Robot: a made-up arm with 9 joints.
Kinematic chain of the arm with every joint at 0, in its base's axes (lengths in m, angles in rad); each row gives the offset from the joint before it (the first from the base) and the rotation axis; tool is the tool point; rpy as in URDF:
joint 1: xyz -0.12 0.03 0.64 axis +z
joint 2: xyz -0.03 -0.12 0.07 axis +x
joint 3: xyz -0.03 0 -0.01 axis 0.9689 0.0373 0.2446
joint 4: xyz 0.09 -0.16 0 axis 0.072 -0.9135 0.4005
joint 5: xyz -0.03 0 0.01 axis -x
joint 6: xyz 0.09 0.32 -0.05 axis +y
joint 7: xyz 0.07 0 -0.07 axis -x
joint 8: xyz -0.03 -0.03 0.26 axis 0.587 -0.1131 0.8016
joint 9: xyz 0.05 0.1 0 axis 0.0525 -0.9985 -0.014
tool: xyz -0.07 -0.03 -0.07 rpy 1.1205 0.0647 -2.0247
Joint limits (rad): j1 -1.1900..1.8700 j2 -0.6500..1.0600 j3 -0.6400..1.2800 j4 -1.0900..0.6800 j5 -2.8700..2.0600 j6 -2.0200..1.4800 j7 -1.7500..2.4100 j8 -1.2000..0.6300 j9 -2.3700..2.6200
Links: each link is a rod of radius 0.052 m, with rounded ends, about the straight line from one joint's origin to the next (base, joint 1, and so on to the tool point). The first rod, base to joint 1, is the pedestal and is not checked.
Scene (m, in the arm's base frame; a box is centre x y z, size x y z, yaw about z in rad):
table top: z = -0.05
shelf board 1: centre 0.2 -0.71 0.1 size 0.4 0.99 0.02 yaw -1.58
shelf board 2: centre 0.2 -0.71 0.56 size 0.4 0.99 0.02 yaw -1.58
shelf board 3: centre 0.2 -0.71 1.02 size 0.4 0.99 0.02 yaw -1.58
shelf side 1: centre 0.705 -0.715 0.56 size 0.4 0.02 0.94 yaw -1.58
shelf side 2: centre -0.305 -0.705 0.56 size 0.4 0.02 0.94 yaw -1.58
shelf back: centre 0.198 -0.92 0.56 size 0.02 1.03 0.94 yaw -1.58
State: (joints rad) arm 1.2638 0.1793 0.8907 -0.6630 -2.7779 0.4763 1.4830 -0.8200 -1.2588
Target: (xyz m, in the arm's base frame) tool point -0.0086 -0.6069 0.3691
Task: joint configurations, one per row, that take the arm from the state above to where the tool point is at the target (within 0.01 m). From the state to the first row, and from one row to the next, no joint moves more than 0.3 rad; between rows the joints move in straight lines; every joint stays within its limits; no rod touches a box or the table.
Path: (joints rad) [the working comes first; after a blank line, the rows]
Joints at the target: 0.1121 0.5065 0.9610 -0.0015 -2.5105 0.9570 2.2531 -0.8112 -1.0010
Straight joint move there: clear.

1: 0.9759 0.2611 0.9083 -0.4976 -2.7111 0.5965 1.6755 -0.8178 -1.1944
2: 0.6879 0.3429 0.9259 -0.3323 -2.6442 0.7166 1.8681 -0.8156 -1.1299
3: 0.4000 0.4247 0.9434 -0.1669 -2.5774 0.8368 2.0606 -0.8134 -1.0655
4: 0.1121 0.5065 0.9610 -0.0015 -2.5105 0.9570 2.2531 -0.8112 -1.0010

